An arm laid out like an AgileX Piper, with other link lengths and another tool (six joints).
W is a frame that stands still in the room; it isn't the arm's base.
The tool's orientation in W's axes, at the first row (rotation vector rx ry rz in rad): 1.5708, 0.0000, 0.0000
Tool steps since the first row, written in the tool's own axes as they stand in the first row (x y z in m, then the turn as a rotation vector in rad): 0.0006, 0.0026, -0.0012, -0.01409, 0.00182, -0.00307; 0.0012, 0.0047, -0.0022, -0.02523, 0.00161, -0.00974; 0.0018, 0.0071, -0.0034, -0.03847, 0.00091, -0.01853; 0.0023, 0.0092, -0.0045, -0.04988, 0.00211, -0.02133; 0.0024, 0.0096, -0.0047, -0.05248, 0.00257, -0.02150; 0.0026, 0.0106, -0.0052, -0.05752, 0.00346, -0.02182; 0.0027, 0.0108, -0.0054, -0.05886, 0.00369, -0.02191; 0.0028, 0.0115, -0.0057, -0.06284, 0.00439, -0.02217; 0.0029, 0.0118, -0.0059, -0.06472, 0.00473, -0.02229; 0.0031, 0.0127, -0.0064, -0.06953, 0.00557, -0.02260; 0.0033, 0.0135, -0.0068, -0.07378, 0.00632, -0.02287; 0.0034, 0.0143, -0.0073, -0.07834, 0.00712, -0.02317
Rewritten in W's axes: 0.0006, 0.0012, 0.0026, -0.01409, 0.00307, 0.00182; 0.0012, 0.0022, 0.0047, -0.02523, 0.00974, 0.00161; 0.0018, 0.0034, 0.0071, -0.03847, 0.01853, 0.00091; 0.0023, 0.0045, 0.0092, -0.04988, 0.02133, 0.00211; 0.0024, 0.0047, 0.0096, -0.05248, 0.02150, 0.00257; 0.0026, 0.0052, 0.0106, -0.05752, 0.02182, 0.00346; 0.0027, 0.0054, 0.0108, -0.05886, 0.02191, 0.00369; 0.0028, 0.0057, 0.0115, -0.06284, 0.02217, 0.00439; 0.0029, 0.0059, 0.0118, -0.06472, 0.02229, 0.00473; 0.0031, 0.0064, 0.0127, -0.06953, 0.02260, 0.00557; 0.0033, 0.0068, 0.0135, -0.07378, 0.02287, 0.00632; 0.0034, 0.0073, 0.0143, -0.07834, 0.02317, 0.00712
